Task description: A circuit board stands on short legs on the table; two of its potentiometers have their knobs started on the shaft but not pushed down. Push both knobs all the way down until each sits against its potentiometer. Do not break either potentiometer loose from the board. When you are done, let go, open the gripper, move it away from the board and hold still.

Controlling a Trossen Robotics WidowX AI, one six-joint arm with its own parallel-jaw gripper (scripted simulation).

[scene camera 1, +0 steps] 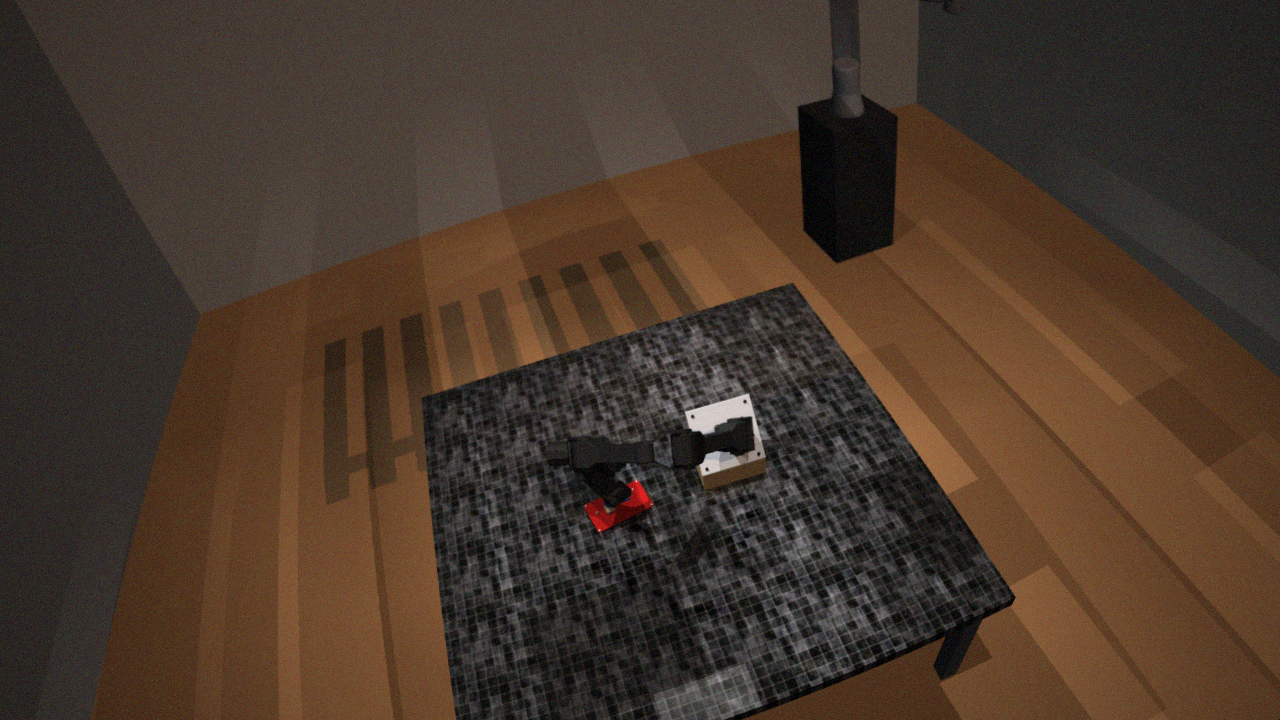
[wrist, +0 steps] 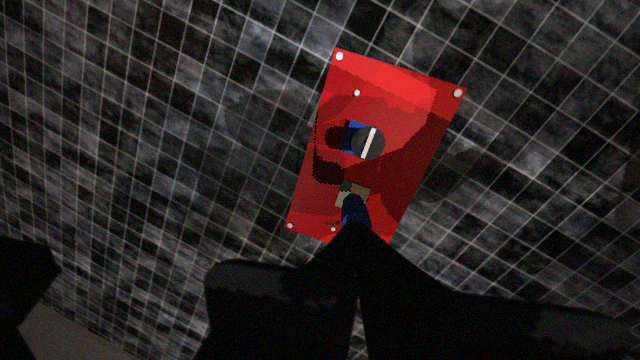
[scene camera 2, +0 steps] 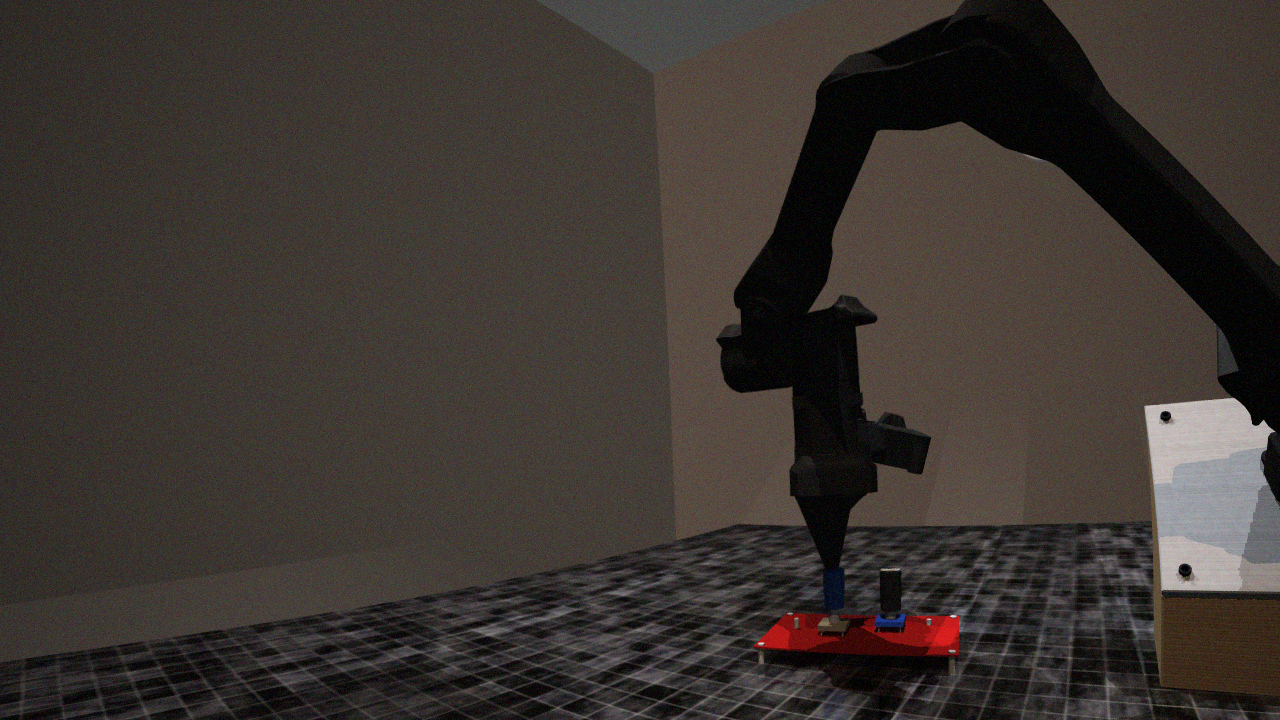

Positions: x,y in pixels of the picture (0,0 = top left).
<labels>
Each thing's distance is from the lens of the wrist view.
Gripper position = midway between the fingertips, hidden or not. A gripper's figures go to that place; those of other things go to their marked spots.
my gripper (wrist: 353,228): 11 cm
blue knob (wrist: 354,209): 11 cm
</labels>
